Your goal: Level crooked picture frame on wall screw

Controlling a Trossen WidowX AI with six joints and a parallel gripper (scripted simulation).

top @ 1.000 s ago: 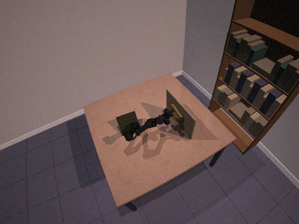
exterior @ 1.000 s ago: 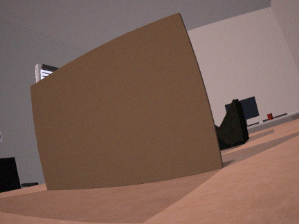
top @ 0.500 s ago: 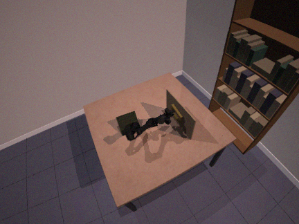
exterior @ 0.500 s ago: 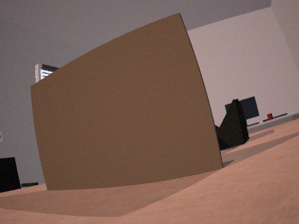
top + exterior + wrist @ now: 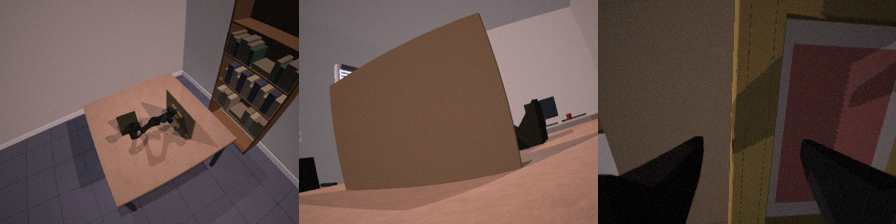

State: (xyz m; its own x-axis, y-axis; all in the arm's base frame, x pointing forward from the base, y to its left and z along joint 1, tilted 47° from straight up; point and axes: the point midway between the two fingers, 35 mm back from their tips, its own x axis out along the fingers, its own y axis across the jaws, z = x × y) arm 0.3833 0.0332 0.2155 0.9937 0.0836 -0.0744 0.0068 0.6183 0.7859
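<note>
The picture frame is 50 mm below my gripper tip, 10 mm to the left of it and 10 mm ahead of it. The rest, counted from my gripper tip: wall panel 60 mm below, 30 mm ahead.
</note>
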